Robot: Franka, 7 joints.
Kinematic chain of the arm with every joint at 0, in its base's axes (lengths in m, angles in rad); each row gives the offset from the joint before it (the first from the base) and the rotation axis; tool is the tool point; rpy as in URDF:
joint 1: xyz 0 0 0.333 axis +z
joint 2: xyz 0 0 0 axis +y
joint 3: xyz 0 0 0.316 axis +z
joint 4: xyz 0.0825 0 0 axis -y
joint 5: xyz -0.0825 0 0.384 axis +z
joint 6: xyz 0 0 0 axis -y
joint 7: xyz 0.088 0 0 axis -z
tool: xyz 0 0 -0.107 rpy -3.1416 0 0
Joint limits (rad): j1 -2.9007..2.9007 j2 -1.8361..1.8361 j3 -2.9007..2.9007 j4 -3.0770..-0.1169 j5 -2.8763..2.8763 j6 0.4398..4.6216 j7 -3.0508..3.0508
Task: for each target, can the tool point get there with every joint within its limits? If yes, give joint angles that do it. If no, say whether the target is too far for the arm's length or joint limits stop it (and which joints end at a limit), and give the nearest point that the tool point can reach.
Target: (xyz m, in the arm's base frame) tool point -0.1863 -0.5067 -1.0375
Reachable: no: too far | nearest point -0.1359 -0.3695 -0.3492 | short by 0.704 m
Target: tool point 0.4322 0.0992 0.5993
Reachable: yes | joints 1.4136 -0.4038 -1.2742 -2.2621 -1.1331 4.0227 1.0200
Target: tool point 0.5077 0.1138 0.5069
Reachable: yes | joints -1.3073 -0.1771 1.7138 -2.1195 -1.6653 1.2972 1.6648
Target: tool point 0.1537 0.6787 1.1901
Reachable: no: too far | nearest point 0.1194 0.5274 0.9990 | short by 0.246 m
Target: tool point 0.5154 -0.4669 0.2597
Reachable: yes | joints 1.6633 -0.8571 -2.2693 -1.6882 -0.8151 2.4820 -0.5105
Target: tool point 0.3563 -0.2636 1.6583
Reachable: no: too far | nearest point 0.2187 -0.1618 1.1466 | short by 0.540 m
